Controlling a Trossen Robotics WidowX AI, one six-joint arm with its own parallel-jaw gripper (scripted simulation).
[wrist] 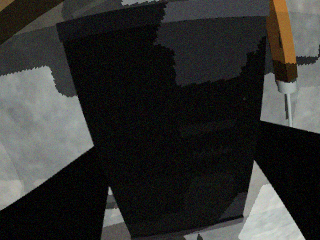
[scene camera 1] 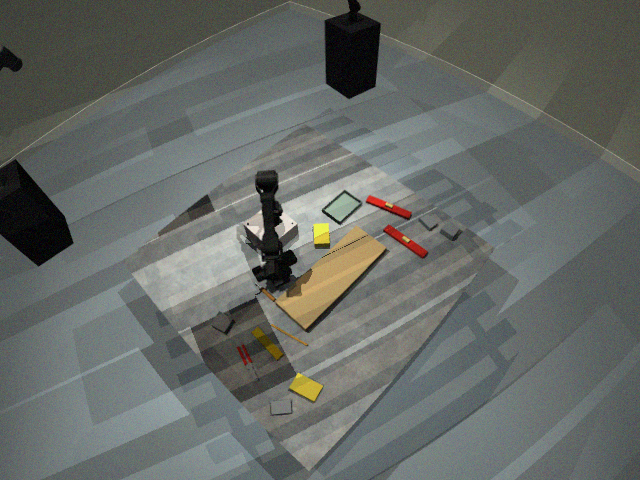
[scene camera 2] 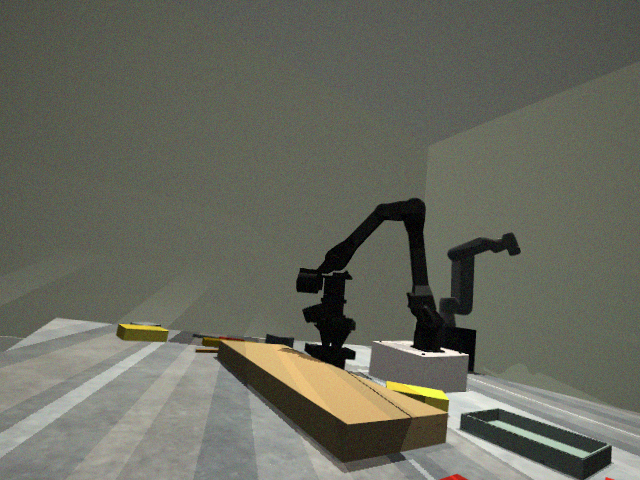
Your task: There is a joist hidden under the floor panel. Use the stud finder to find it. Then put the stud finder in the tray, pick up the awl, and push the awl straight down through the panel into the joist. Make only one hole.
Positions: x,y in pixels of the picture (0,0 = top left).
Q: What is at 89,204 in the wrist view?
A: The gripper.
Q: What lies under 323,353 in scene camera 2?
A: A stud finder.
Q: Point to a tray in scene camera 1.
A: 344,204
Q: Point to a stud finder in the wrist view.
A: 173,102
